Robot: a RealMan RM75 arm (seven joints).
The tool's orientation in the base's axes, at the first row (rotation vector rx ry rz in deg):
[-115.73, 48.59, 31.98]
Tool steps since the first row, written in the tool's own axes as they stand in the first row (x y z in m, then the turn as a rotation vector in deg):
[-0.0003, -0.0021, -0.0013, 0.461, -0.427, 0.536]
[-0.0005, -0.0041, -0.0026, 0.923, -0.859, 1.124]
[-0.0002, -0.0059, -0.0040, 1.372, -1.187, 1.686]
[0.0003, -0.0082, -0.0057, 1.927, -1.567, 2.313]
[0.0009, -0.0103, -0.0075, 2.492, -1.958, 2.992]
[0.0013, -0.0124, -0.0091, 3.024, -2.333, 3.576]
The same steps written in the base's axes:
[0.0014, -0.0001, 0.0020, 0.586, 0.459, -0.358]
[0.0029, -0.0003, 0.0039, 1.173, 0.963, -0.742]
[0.0045, -0.0009, 0.0054, 1.676, 1.408, -1.159]
[0.0067, -0.0016, 0.0073, 2.283, 1.891, -1.652]
[0.0088, -0.0024, 0.0090, 2.902, 2.418, -2.174]
[0.0107, -0.0031, 0.0107, 3.494, 2.871, -2.632]

